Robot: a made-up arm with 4 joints. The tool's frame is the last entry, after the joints. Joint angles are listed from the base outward. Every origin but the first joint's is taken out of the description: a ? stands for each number. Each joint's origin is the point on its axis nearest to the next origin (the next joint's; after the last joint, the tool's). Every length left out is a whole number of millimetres.
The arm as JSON. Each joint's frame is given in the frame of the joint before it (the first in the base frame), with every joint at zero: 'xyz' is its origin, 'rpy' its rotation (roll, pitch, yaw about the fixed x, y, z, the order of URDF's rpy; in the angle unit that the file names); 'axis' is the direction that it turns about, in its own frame. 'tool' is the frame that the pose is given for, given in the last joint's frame.
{
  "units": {
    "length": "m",
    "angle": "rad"
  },
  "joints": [
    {
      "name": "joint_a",
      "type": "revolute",
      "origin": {
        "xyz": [
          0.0,
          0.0,
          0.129
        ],
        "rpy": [
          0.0,
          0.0,
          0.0
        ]
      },
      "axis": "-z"
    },
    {
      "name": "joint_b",
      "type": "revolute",
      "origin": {
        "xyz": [
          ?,
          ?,
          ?
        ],
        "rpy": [
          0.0,
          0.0,
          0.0
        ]
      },
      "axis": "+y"
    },
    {
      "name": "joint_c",
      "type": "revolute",
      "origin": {
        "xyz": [
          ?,
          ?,
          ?
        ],
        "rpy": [
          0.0,
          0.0,
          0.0
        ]
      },
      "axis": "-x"
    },
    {
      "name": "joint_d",
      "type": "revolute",
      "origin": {
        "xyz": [
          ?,
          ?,
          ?
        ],
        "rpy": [
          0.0,
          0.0,
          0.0
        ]
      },
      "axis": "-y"
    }
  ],
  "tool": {
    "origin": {
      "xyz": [
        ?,
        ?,
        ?
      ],
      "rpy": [
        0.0,
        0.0,
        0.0
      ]
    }
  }
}
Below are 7 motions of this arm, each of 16 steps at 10 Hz.
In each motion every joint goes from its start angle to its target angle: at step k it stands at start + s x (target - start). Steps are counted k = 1, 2, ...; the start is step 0. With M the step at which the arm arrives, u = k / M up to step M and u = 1 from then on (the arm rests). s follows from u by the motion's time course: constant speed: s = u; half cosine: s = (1 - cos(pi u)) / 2; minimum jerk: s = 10 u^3 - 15 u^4 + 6 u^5.
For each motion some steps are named. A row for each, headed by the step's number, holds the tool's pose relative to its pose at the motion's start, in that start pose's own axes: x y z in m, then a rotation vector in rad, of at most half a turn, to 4 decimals.
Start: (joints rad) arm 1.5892 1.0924 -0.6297 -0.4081
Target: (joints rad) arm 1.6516 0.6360 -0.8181 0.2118
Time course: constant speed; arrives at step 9
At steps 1, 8, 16:
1: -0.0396 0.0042 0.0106 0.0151 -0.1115 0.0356
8: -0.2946 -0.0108 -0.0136 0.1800 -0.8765 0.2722
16: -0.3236 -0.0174 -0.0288 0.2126 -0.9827 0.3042

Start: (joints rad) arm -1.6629 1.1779 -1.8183 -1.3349
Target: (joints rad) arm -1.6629 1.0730 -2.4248 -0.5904
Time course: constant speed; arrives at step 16
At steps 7, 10, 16:
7: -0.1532 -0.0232 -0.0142 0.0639 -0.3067 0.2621
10: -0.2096 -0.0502 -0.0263 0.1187 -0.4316 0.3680
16: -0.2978 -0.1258 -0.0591 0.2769 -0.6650 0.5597

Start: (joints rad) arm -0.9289 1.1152 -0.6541 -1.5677
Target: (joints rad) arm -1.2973 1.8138 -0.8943 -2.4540
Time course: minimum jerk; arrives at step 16
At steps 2, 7, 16:
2: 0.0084 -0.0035 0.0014 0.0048 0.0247 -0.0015
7: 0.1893 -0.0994 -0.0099 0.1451 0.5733 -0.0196
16: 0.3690 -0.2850 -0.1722 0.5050 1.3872 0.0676

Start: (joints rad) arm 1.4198 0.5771 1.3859 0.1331
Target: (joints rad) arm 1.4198 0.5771 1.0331 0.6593
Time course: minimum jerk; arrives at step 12
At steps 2, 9, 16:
2: -0.0041 -0.0026 0.0033 0.0124 -0.0187 -0.0018
9: -0.0957 -0.0616 0.0506 0.2977 -0.4678 -0.1151
16: -0.1053 -0.0673 0.0525 0.3292 -0.5207 -0.1377

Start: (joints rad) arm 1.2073 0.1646 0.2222 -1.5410
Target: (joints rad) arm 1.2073 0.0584 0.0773 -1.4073
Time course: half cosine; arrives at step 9
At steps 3, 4, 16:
3: -0.0338 -0.0039 0.0022 0.0071 -0.0594 0.0359
4: -0.0558 -0.0069 0.0027 0.0118 -0.0983 0.0593
16: -0.1340 -0.0214 -0.0013 0.0298 -0.2386 0.1428

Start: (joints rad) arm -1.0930 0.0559 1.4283 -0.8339
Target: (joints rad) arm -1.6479 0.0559 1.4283 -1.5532
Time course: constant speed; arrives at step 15
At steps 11, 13, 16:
11: 0.0194 0.0190 0.0427 -0.0613 0.1251 0.0060
13: 0.0212 0.0228 0.0493 -0.0726 0.1478 0.0036
16: 0.0225 0.0266 0.0554 -0.0836 0.1705 0.0002

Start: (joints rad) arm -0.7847 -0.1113 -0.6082 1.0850
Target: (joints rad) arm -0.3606 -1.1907 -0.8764 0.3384
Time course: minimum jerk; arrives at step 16
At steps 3, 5, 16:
3: 0.0101 0.0033 0.0083 0.0169 -0.0184 -0.0024
5: 0.0327 0.0116 0.0345 0.0632 -0.0665 0.0011
16: 0.0006 0.0704 0.2363 0.2638 -0.2848 0.3501

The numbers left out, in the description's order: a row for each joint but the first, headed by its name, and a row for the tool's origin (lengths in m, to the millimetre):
joint_b: -0.188 -0.082 0.0
joint_c: 0.287 0.0 -0.066
joint_d: 0.0 0.328 -0.037
tool: -0.036 0.0 0.247

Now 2 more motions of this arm.
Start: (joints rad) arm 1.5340 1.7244 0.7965 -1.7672
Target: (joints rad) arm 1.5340 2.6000 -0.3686 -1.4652
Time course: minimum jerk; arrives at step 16
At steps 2, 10, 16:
2: -0.0012 0.0062 -0.0050 -0.0134 0.0051 0.0164
10: -0.0556 0.1060 -0.1478 -0.3059 0.4025 0.7840
16: -0.0298 0.0883 -0.1483 -0.2405 0.6322 1.0550

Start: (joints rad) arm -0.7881 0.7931 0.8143 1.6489
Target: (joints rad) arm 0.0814 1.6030 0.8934 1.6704
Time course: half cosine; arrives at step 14
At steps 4, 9, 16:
4: 0.0587 0.0422 0.0397 0.0304 0.1770 -0.1131
9: 0.3048 0.1095 0.0951 0.1775 0.5781 -0.5204
16: 0.4590 0.0927 0.0863 0.2863 0.7183 -0.7841

